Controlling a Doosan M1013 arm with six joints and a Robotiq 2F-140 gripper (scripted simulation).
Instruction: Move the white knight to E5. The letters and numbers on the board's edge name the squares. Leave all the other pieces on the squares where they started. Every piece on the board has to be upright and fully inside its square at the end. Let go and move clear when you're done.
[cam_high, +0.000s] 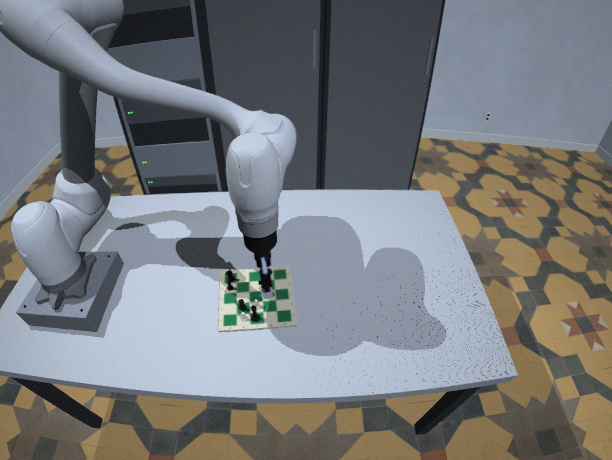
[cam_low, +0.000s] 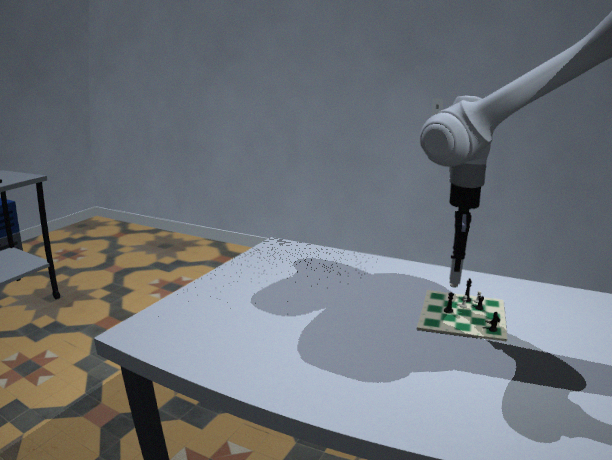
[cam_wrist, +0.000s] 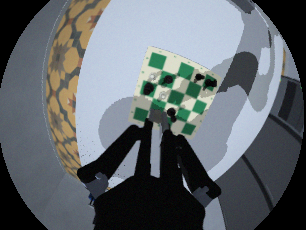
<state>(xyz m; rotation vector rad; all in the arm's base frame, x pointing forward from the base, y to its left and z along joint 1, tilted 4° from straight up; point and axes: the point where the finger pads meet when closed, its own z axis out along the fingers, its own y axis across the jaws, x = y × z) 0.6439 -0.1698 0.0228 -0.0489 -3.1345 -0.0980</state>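
Right now my hand is 100 mm above the green-and-cream chessboard, 40 mm to the right of it and 30 mm past it. Round my hand: white knight (30 mm below).
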